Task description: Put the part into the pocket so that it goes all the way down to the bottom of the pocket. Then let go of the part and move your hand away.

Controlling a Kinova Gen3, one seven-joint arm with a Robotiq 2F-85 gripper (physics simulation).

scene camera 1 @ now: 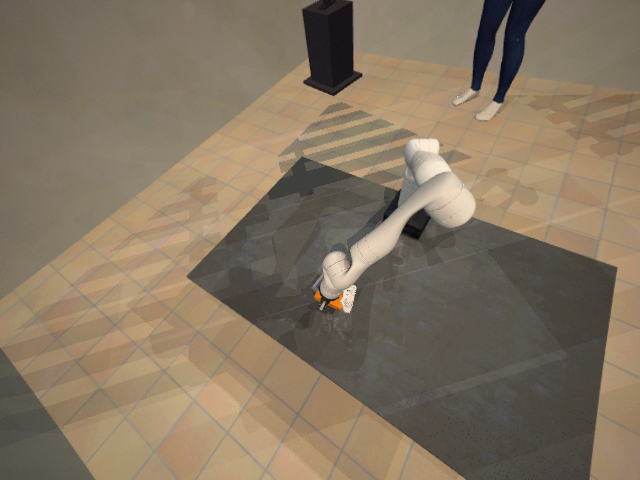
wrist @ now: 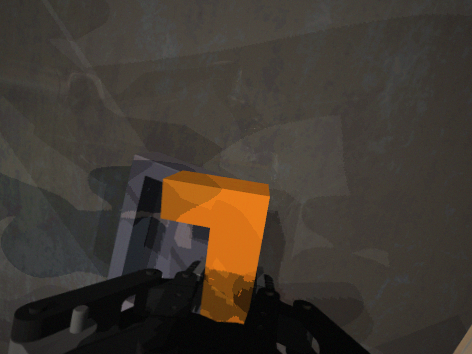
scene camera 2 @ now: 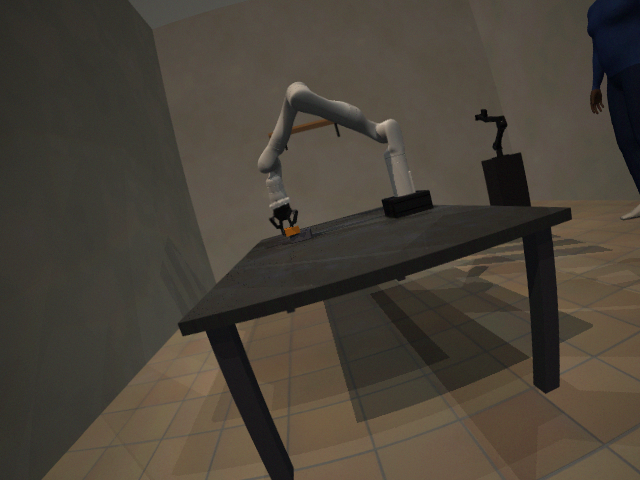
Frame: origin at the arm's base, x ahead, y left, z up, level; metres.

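Where they show: gripper, fingertip midpoint: [wrist: 232, 273]; arm's base at its link origin: [scene camera 2: 404, 194].
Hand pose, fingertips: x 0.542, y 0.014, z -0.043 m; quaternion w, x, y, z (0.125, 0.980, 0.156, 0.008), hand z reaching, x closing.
Each offset is from my fingertips to the top centre of the thing. Level surfaces: height alone.
The part is an orange L-shaped block @[dy +0.013, dx -0.020, dz +0.032 m] [scene camera 1: 334, 302] [scene camera 2: 292, 231] [wrist: 235, 220]. My gripper [scene camera 2: 287, 232] [wrist: 232, 273] is shut on one arm of the L, with a finger on each side in the wrist view. The pocket is in a grey-purple block @[dy -0.016, dx -0.051, dz +0.000 m] [scene camera 1: 316, 282] [scene camera 2: 305, 236] [wrist: 125, 227] on the table. In the wrist view the part overlaps the right side of this block, and dark recess shows left of the part and inside the L's corner. The part looks above the block and not inside the pocket. The lower end of the pocket block is hidden behind the gripper.
The dark table @[dz -0.036 m] [scene camera 1: 465, 310] [scene camera 2: 372, 237] carries the arm's black base [scene camera 1: 413, 224] [scene camera 2: 407, 203]. A dark pedestal [scene camera 1: 330, 46] [scene camera 2: 506, 180] and a standing person [scene camera 1: 509, 51] [scene camera 2: 617, 46] are beyond the table.
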